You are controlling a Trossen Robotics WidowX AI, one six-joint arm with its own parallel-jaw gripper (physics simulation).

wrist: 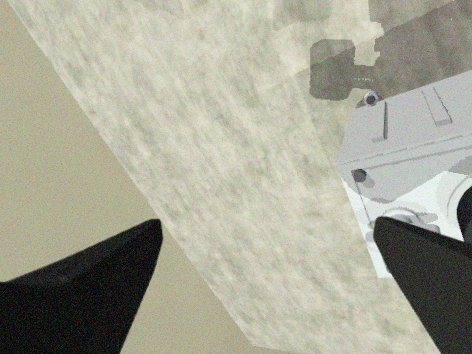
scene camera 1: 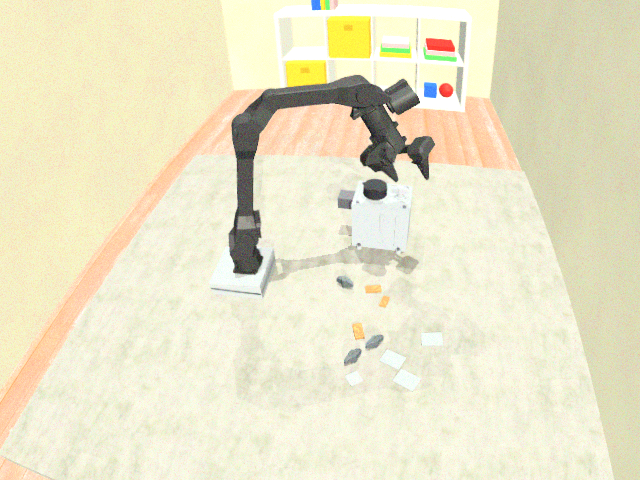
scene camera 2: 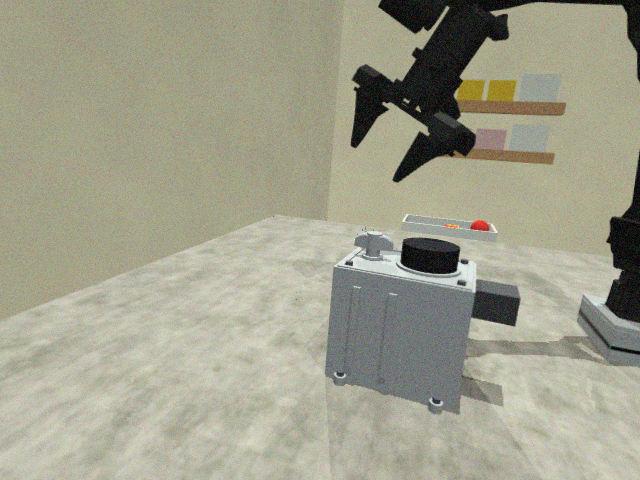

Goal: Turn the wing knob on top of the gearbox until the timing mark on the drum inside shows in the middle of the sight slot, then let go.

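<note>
The light grey gearbox stands upright on the pale surface. Its wing knob is on the top beside a black round cap; in the wrist view the knob is partly hidden behind the right-hand finger. In scene camera 1 the knob is too faint to make out clearly. My gripper is open and empty, tilted, above the gearbox top and apart from the knob. I cannot make out the sight slot, drum or timing mark in any view.
A dark block sticks out from the gearbox's side. Grey stones, orange pieces and white cards lie on the surface. A white tray with a red ball stands behind the gearbox in scene camera 2.
</note>
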